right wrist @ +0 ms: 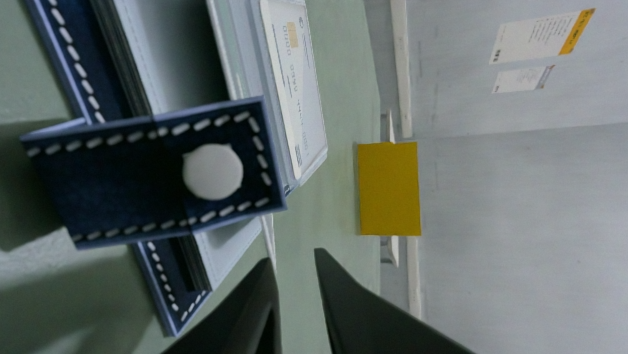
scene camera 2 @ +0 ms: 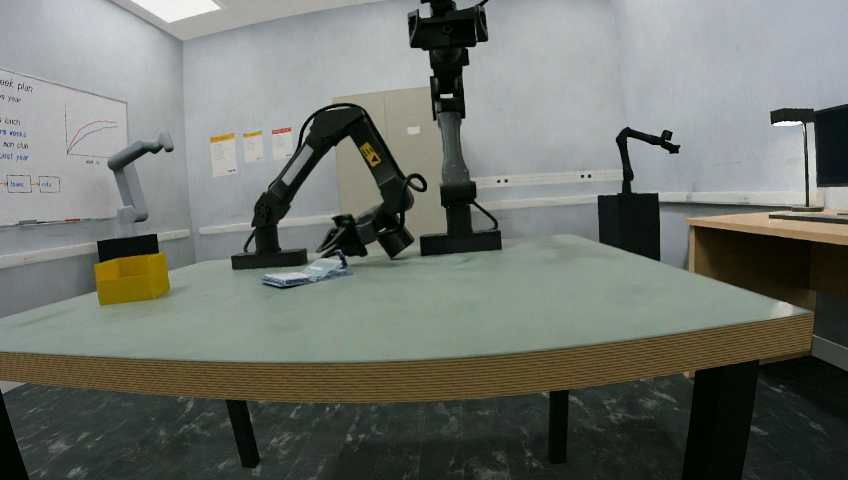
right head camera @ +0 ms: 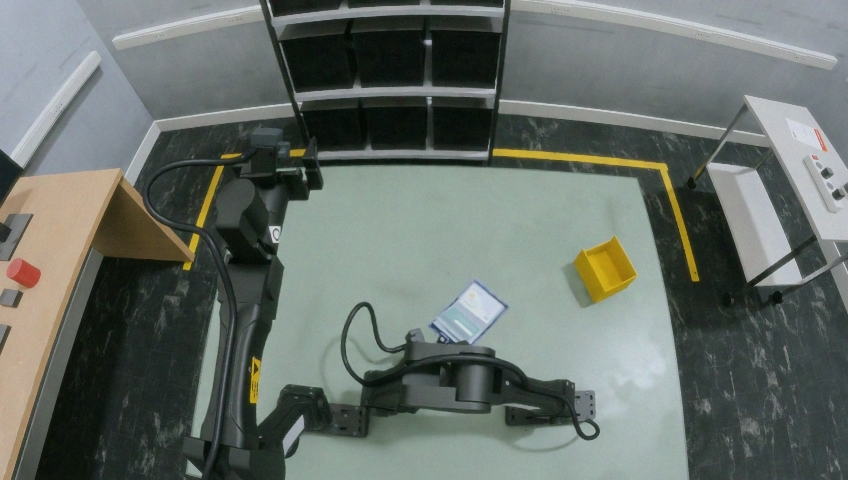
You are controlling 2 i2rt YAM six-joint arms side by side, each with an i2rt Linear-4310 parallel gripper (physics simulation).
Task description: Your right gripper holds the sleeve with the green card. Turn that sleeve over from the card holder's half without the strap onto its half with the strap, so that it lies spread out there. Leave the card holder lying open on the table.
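Note:
The card holder (right head camera: 504, 307) (scene camera 2: 284, 286) (right wrist: 156, 265) lies open on the table. The sleeve with the green card (right head camera: 459, 321) (scene camera 2: 325, 267) slopes up toward the strap side in scene camera 2. In the right wrist view its thin edge (right wrist: 223, 55) passes behind the strap (right wrist: 110, 185), which is bent over that half. A sleeve with a white card (right head camera: 480, 302) (right wrist: 296, 85) lies on the other half. My right gripper (scene camera 2: 326, 248) (right wrist: 295, 269) is slightly open; the sleeve's thin corner touches its left-hand finger in the picture, ungripped. My left gripper (right head camera: 305, 172) (scene camera 2: 447, 28) is open, high up and far away.
A yellow bin (right head camera: 604, 270) (scene camera 2: 132, 279) (right wrist: 389, 190) stands on the table, right of the card holder in the head view. My right forearm (right head camera: 440, 398) lies low along the holder's near side. A shelf rack (right head camera: 397, 92) stands beyond the table's far edge.

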